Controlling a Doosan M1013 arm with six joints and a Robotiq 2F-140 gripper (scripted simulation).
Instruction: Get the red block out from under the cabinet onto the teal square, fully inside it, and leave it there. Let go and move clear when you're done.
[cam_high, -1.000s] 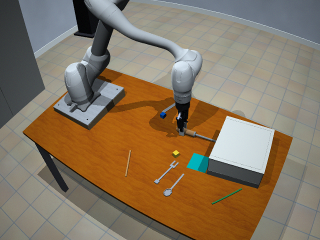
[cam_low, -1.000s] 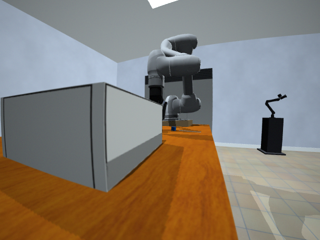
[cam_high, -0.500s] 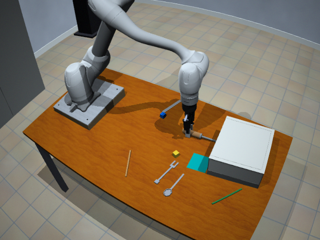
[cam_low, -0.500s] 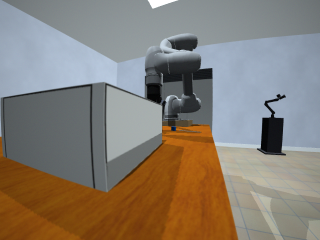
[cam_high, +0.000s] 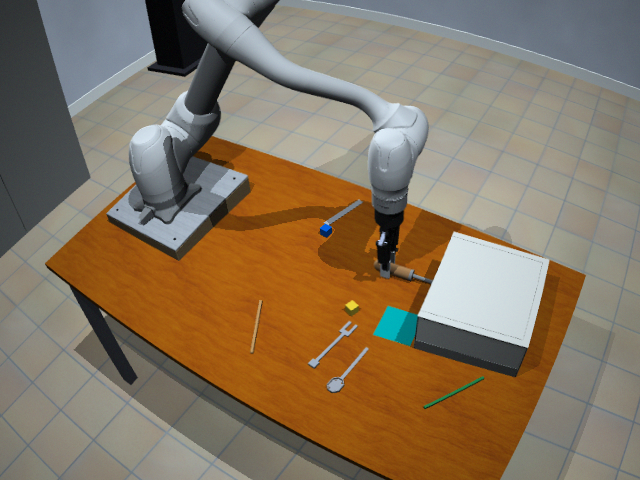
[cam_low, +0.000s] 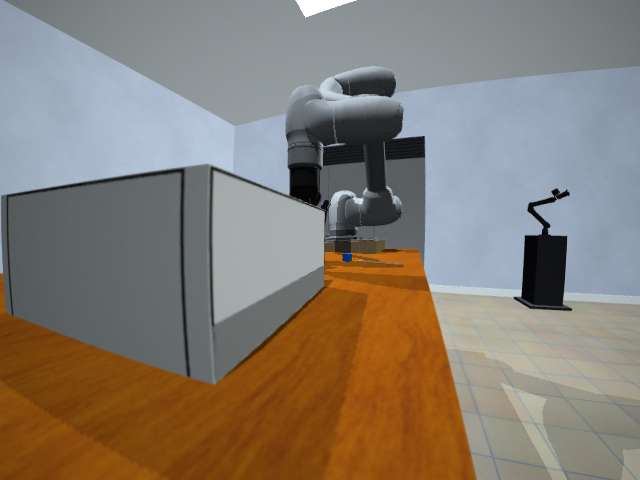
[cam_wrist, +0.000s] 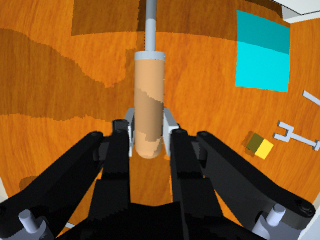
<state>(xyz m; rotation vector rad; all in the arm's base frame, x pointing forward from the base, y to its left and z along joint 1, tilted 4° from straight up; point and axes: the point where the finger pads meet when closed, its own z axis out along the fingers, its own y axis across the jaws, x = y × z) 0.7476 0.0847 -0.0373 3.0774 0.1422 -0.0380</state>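
The yellow cube is 16 cm to the right of my hand, 3 cm below it and 2 cm behind it. Also, from my hand: hook tool (16 cm ahead, 3 cm to the right, 2 cm below); teal square (15 cm to the right, 11 cm ahead, 4 cm below); blue cube (23 cm behind, 6 cm to the left, 3 cm below).
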